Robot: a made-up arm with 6 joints.
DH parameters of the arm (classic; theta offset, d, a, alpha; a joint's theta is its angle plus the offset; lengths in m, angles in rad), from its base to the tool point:
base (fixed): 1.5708 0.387 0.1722 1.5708
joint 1: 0 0.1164 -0.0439 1.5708
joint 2: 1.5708 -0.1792 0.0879 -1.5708
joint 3: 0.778 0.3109 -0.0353 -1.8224
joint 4: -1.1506 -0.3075 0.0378 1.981
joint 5: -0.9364 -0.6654 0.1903 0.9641
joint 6: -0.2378 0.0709 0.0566 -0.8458
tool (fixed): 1.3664 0.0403 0 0
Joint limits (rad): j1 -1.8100..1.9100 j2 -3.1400..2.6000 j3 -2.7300..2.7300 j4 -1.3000..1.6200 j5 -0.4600..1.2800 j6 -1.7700..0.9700
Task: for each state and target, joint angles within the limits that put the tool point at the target. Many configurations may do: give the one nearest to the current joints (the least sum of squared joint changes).
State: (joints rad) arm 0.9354 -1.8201 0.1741 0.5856 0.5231 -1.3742
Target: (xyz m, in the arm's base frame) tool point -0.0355 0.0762 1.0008
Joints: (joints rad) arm 1.2515 -1.5064 0.1580 0.8250 0.6364 -1.4078
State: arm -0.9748 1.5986 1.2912 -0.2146 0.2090 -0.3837
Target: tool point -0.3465 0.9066 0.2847
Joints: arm -1.2482 1.5804 1.8620 -0.2280 0.4577 -0.3126
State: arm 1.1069 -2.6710 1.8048 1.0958 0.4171 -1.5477
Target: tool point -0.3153 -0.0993 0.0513
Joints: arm 1.6054 -3.0406 1.3606 1.5701 0.9283 -1.6003
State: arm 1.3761 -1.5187 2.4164 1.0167 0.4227 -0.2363
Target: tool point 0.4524 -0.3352 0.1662
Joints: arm 1.1025 -2.1664 2.5343 0.4585 0.6376 -0.1441
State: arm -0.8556 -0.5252 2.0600 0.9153 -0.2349 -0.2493
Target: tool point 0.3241 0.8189 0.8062
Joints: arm -0.8707 -0.3178 1.2878 0.4781 -0.1639 -0.2708
